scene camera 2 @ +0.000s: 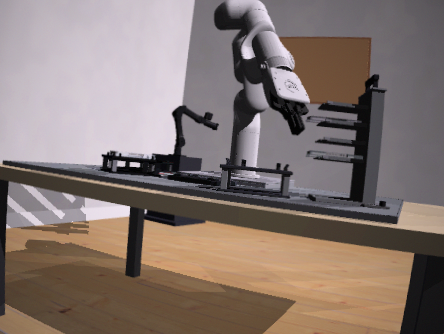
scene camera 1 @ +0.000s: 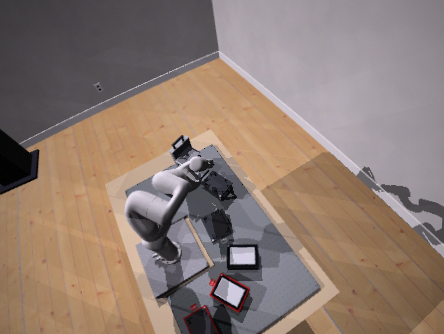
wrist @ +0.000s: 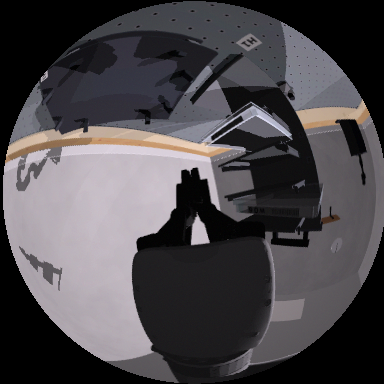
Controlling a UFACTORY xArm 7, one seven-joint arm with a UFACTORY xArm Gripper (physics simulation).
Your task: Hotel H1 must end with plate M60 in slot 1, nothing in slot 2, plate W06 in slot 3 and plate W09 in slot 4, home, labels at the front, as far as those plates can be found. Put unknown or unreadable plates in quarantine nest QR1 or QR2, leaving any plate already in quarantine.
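Places are measured from the arm's base along level axes (x back, y right, z up), in metres.
Pixels of known places: gripper, fingertip midpoint: (scene camera 2: pixel 298 131) (wrist: pixel 191 177); arm's base, origin of the base link: (scene camera 2: pixel 241 176) (scene camera 1: pixel 170 252).
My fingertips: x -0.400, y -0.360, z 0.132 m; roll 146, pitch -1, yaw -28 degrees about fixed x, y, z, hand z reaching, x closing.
For each thing: its top centre in the pictures, then the offset to it from my fingertips. "spot": a spot on its surface instead.
- clear plate, surface spot: (scene camera 2: pixel 330 121) spot: dx +0.020, dy -0.067, dz +0.030 m
- top shelf, middle of its top: (wrist: pixel 275 216) (scene camera 2: pixel 342 108) (scene camera 1: pixel 188 153) dx +0.077, dy -0.077, dz +0.071 m
- third shelf, middle of its top: (wrist: pixel 265 158) (scene camera 2: pixel 339 142) dx +0.077, dy -0.077, dz -0.012 m
- upper plate, middle of its top: (wrist: pixel 292 204) (scene camera 2: pixel 333 117) dx +0.101, dy -0.049, dz +0.052 m
- black-framed nest, middle of its top: (scene camera 2: pixel 131 154) (scene camera 1: pixel 242 255) dx +0.045, dy +0.557, dz -0.092 m
Hotel H1 (scene camera 1: pixel 181 149) (scene camera 2: pixel 376 145) is an upright dark tower with four shelves. In the scene camera 2 view a clear plate (scene camera 2: pixel 330 121) lies on the second shelf from the top and another plate (scene camera 2: pixel 334 155) on the bottom shelf. The top shelf (scene camera 2: pixel 342 106) and the third shelf (scene camera 2: pixel 340 141) show no plate. In the wrist view the upper plate (wrist: pixel 275 208) has an upside-down label starting W0; its last character is unclear. The bottom plate (wrist: pixel 255 112) shows no readable label. My gripper (scene camera 2: pixel 298 132) (wrist: pixel 191 177) is shut and empty, in front of the shelves, tips just below the second shelf's height, apart from it.
A black-framed nest (scene camera 1: pixel 243 267) and a red-framed nest (scene camera 1: pixel 216 300) each hold a white plate. Another red-framed nest (scene camera 1: pixel 200 320) looks dark and empty. Two dark nests or pads (scene camera 1: pixel 220 185) (scene camera 1: pixel 218 225) lie nearer the hotel. A jointed black stand (scene camera 2: pixel 178 130) rises behind the nests.
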